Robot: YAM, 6 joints.
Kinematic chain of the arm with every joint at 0, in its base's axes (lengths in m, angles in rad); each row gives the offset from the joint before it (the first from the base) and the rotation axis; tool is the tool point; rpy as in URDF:
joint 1: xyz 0 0 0.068 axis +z
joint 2: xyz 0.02 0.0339 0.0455 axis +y
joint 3: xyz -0.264 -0.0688 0 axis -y
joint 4: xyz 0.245 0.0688 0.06 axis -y
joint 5: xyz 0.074 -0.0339 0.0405 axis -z
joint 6: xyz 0.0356 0 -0.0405 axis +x
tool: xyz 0 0 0 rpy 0 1.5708 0
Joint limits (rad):
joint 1: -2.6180..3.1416
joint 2: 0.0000..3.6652
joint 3: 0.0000..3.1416
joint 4: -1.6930..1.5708
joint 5: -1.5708..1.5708
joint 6: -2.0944..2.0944
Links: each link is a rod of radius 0.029 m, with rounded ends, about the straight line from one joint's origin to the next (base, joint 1, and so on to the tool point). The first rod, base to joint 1, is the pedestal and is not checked.
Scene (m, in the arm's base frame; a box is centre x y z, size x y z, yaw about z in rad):
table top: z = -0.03
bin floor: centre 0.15 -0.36 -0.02 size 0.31 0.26 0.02 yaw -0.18
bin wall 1: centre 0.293 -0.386 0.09 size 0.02 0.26 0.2 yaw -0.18
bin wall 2: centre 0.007 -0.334 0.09 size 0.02 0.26 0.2 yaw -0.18
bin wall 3: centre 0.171 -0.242 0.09 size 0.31 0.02 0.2 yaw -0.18
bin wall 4: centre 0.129 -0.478 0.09 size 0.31 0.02 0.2 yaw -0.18
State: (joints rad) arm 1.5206 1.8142 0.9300 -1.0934 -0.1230 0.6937
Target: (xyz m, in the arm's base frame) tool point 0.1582 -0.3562 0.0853
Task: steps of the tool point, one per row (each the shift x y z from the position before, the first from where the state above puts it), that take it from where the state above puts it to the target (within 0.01 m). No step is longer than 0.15 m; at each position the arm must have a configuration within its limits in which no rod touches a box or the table.
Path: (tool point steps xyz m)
1: 0.0787 0.0080 0.0126
2: 0.0827 -0.0195 0.0151
3: 0.0768 -0.0481 0.0173
4: 0.0605 -0.0743 0.0196
5: 0.0354 -0.0943 0.0215
6: 0.0037 -0.1051 0.0235
7: -0.0310 -0.1044 0.0252
8: -0.0643 -0.0920 0.0268
9: -0.0921 -0.0685 0.0280
10: 0.0070 -0.0153 -0.1139
11: -0.0070 0.0153 -0.1083

